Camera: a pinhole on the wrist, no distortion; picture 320 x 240 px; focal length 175.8 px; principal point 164.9 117.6 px. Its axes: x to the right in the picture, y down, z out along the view. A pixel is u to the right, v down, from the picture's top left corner.
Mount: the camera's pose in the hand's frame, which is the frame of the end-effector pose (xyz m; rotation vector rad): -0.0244 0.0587 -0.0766 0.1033 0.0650 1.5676
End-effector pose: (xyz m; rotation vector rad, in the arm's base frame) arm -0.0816 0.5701 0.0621 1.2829 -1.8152 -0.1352
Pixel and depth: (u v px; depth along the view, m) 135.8 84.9 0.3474
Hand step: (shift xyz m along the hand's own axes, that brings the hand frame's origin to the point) 0.0768 -0.0073 0.2604
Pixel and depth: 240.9 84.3 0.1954
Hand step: 0.0335 0.1384 0.1157
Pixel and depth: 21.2 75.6 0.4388
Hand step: 0.1258 -0.3106 0.3396
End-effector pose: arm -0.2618 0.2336 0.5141 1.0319 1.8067 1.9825
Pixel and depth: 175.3 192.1 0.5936
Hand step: -0.2109 0.0794 0.5412
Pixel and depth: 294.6 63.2 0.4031
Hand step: 0.1436 0.3461 0.3179
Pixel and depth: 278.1 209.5 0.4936
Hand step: -0.2273 0.3644 0.4493
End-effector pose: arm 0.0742 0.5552 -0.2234 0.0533 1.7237 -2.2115
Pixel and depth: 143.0 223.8 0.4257
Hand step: -0.2347 -0.0047 0.3728
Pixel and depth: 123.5 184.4 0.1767
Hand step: -0.0724 0.0128 0.1052
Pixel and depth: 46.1 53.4 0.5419
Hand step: 0.2293 -0.3207 0.4320
